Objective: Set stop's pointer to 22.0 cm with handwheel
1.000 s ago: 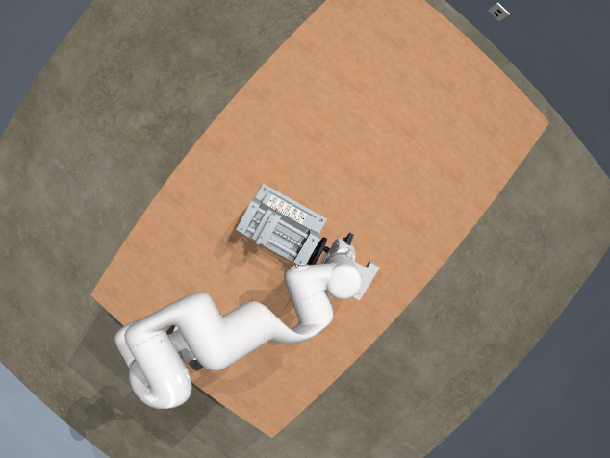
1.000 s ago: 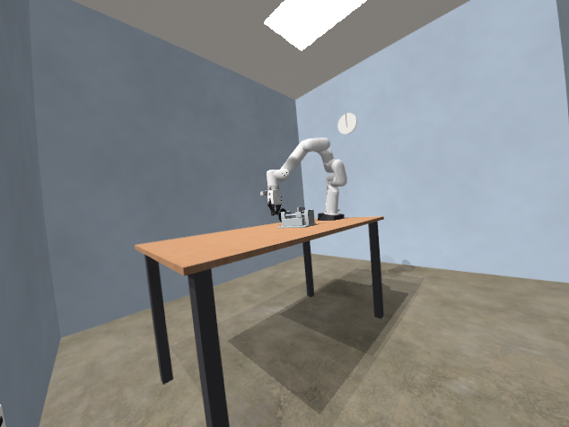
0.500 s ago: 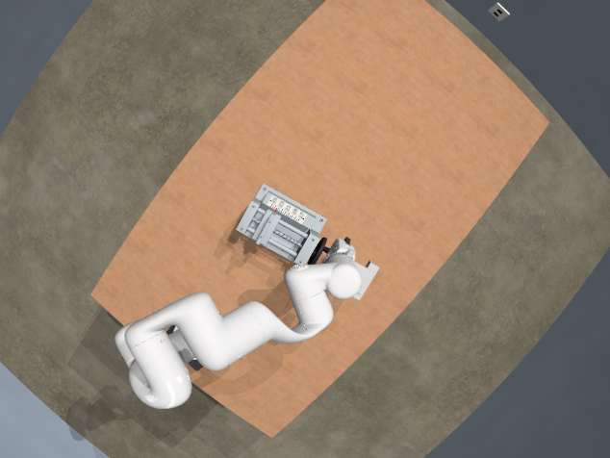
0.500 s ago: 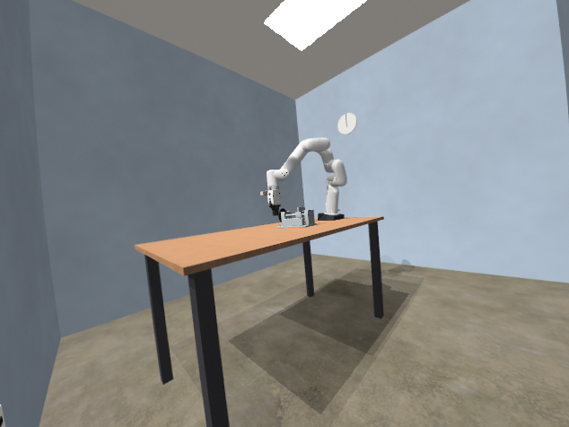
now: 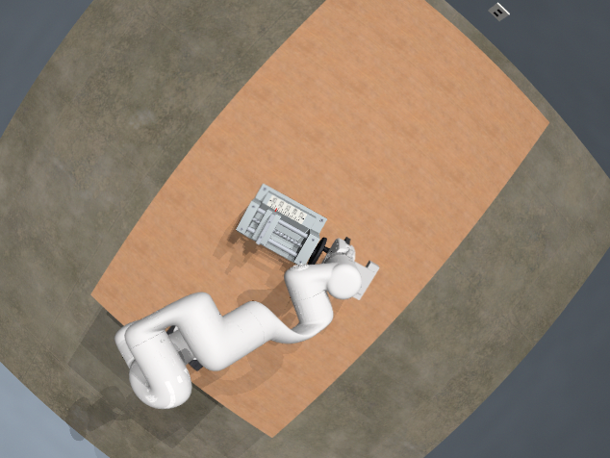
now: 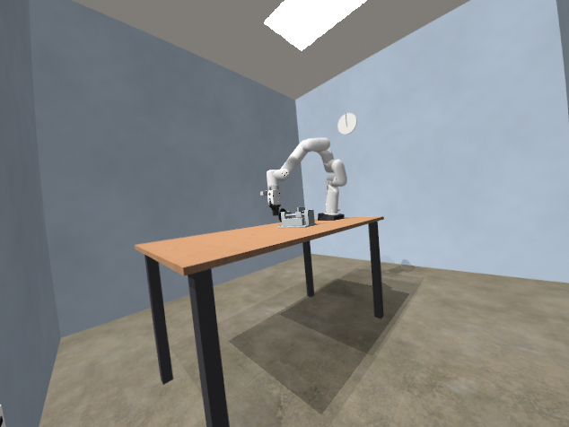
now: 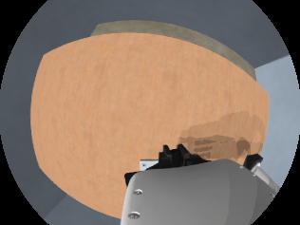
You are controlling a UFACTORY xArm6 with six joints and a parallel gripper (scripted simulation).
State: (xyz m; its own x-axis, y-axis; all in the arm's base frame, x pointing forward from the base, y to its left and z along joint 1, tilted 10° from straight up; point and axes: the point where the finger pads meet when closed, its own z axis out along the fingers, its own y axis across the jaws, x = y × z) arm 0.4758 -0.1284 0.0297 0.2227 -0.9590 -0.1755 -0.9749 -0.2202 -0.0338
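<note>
The handwheel is 1 cm behind my hand, 2 cm to the left of it and 1 cm below it.
</note>
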